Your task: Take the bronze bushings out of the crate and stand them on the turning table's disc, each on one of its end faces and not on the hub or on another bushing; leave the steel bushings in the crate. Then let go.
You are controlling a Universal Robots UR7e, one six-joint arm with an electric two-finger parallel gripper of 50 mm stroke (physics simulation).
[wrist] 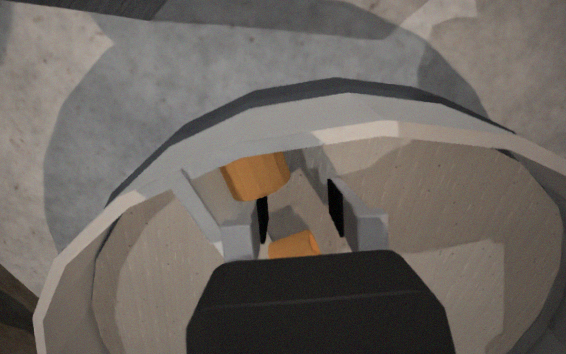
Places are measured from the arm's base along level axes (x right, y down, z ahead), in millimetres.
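Pixels of known places: gripper, fingertip midpoint: (297,198).
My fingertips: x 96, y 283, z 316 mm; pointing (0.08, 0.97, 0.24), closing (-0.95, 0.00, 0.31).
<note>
Behind a point stands the place of what it marks.
Two orange-bronze bushings lie inside a large round, pale, rimmed vessel (350,112) {x 56, y 255, z 270 mm}; I cannot tell from this view whether it is the turning table. One bushing (256,176) {x 104, y 254, z 280 mm} is near the wall, just beyond the left finger, its upper part hidden by the rim. The other bushing (291,246) {x 109, y 266, z 334 mm} shows low between the fingers, partly hidden by the gripper body; it seems to lie on its side. My gripper (297,198) {x 96, y 283, z 316 mm} is open and empty, its fingers reaching down inside the rim. No steel bushing shows, and neither does the hub.
A thin grey divider (197,207) {x 127, y 236, z 276 mm} runs inward from the rim, left of the fingers. Another wall edge shows behind the right finger. A dark object (85,7) {x 140, y 270, z 188 mm} is at the top left, and a brown one (15,315) at the lower left. Mottled grey surface lies outside the rim.
</note>
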